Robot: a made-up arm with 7 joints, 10 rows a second.
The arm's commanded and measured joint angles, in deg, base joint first. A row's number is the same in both.
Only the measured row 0 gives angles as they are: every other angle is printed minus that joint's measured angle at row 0.
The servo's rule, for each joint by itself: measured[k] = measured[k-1] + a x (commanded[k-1-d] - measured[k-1]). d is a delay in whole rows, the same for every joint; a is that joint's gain. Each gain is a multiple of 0.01, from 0.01 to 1. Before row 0 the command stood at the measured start. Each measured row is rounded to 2 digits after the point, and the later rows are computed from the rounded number. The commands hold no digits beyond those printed.
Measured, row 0: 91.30 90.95 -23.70 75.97 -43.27 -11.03 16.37
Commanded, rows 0 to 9: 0.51 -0.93 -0.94 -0.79 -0.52 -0.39 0.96; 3.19 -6.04 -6.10 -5.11 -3.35 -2.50 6.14; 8.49 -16.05 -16.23 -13.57 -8.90 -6.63 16.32; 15.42 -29.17 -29.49 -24.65 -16.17 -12.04 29.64; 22.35 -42.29 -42.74 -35.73 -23.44 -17.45 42.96; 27.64 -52.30 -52.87 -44.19 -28.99 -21.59 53.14; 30.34 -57.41 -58.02 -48.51 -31.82 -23.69 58.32; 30.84 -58.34 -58.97 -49.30 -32.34 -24.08 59.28; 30.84 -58.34 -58.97 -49.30 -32.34 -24.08 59.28; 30.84 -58.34 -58.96 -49.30 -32.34 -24.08 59.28
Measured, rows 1 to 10: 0.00 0.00 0.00 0.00 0.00 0.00 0.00; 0.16 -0.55 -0.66 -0.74 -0.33 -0.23 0.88; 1.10 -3.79 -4.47 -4.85 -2.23 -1.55 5.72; 3.39 -11.02 -12.70 -13.05 -6.43 -4.50 15.47; 7.12 -21.73 -24.45 -23.95 -12.57 -8.87 28.51; 11.84 -33.86 -37.25 -35.02 -19.42 -13.85 41.80; 16.74 -44.74 -48.18 -43.64 -25.45 -18.34 52.23; 20.96 -52.22 -55.07 -48.22 -29.46 -21.44 57.83; 24.02 -55.83 -57.80 -49.24 -31.27 -22.97 59.16; 26.13 -57.31 -58.62 -49.30 -31.94 -23.61 59.27
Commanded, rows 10 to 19: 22.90 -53.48 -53.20 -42.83 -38.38 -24.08 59.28; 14.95 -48.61 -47.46 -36.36 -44.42 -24.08 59.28; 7.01 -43.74 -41.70 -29.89 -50.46 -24.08 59.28; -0.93 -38.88 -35.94 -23.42 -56.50 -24.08 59.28; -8.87 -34.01 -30.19 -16.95 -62.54 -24.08 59.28; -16.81 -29.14 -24.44 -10.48 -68.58 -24.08 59.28; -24.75 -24.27 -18.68 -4.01 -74.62 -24.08 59.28; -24.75 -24.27 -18.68 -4.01 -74.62 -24.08 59.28; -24.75 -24.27 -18.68 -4.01 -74.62 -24.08 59.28; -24.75 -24.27 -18.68 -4.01 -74.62 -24.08 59.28
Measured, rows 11 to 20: 27.59 -57.92 -58.86 -49.30 -32.19 -23.88 59.28; 26.14 -55.30 -54.90 -43.22 -36.09 -24.00 59.28; 22.67 -51.35 -49.69 -36.77 -41.34 -24.05 59.28; 17.82 -46.86 -44.10 -30.30 -47.09 -24.07 59.28; 12.01 -42.15 -38.39 -23.83 -53.02 -24.08 59.28; 5.54 -37.35 -32.65 -17.36 -59.02 -24.08 59.28; -1.39 -32.51 -26.90 -10.89 -65.04 -24.08 59.28; -8.63 -27.65 -21.15 -4.42 -71.08 -24.08 59.28; -13.63 -25.66 -19.42 -4.03 -73.31 -24.08 59.28; -17.08 -24.84 -18.90 -4.01 -74.14 -24.08 59.28
